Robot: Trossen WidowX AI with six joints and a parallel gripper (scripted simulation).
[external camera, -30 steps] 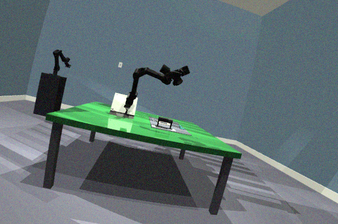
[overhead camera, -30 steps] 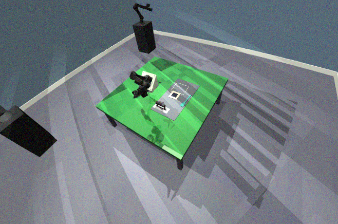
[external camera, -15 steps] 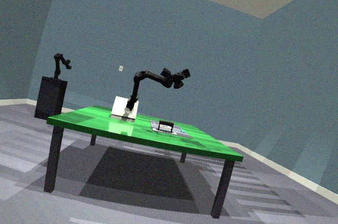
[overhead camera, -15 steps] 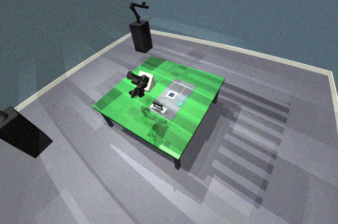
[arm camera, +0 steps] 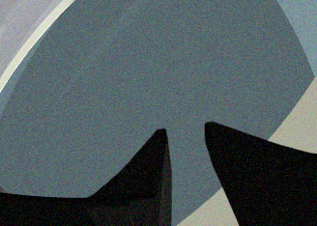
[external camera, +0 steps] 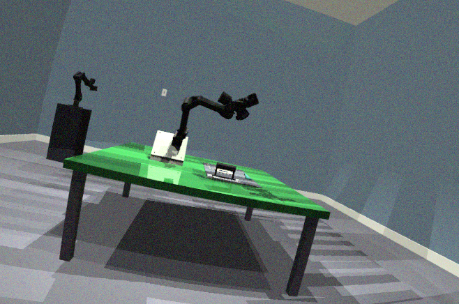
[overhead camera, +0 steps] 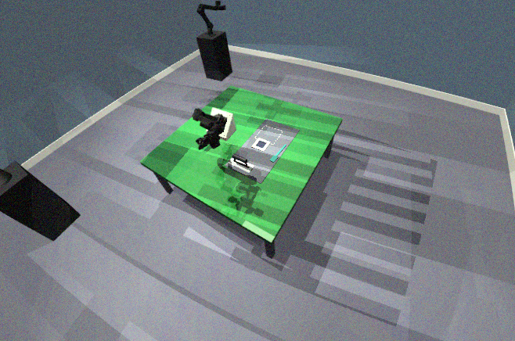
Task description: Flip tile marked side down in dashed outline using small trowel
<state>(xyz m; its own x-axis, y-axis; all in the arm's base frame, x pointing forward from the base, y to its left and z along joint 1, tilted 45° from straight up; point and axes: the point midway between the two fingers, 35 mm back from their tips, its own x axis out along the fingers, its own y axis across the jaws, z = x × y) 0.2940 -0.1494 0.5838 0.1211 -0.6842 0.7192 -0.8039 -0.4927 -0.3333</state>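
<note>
The small trowel lies 41 cm below my gripper tip and 29 cm to the left of it. Also, from my gripper tip: grey mat (53 cm to the left, 46 cm below, 10 cm ahead); thin teal strip (50 cm to the left, 44 cm below, 24 cm ahead); tile (54 cm to the left, 44 cm below, 7 cm ahead).
</note>
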